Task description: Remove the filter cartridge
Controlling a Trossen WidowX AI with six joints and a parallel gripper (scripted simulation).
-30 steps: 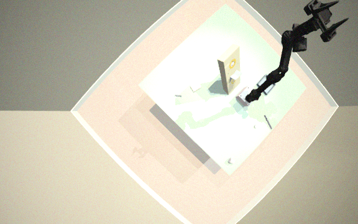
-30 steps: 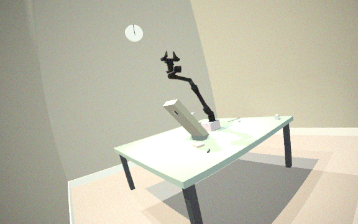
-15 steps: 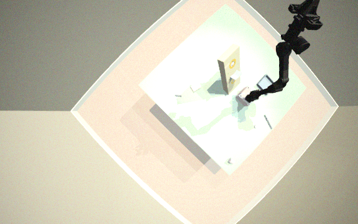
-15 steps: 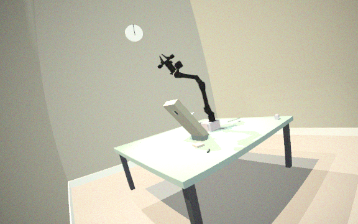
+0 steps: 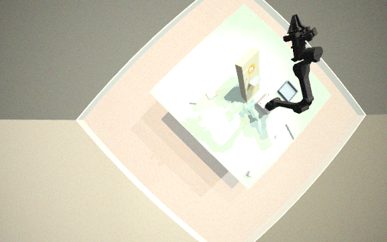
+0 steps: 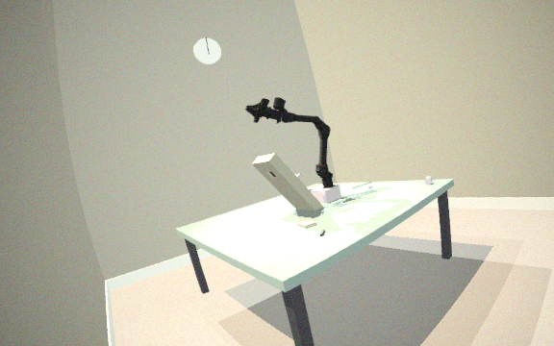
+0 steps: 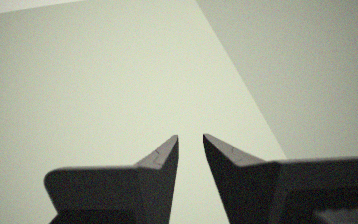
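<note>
Right now my gripper tip is 1 cm past the round white filter cartridge, 13 cm to the right of it and 39 cm above it. From my gripper tip the other things lie so: grey-blue tray: 47 cm behind, 8 cm to the right, 65 cm below.
</note>
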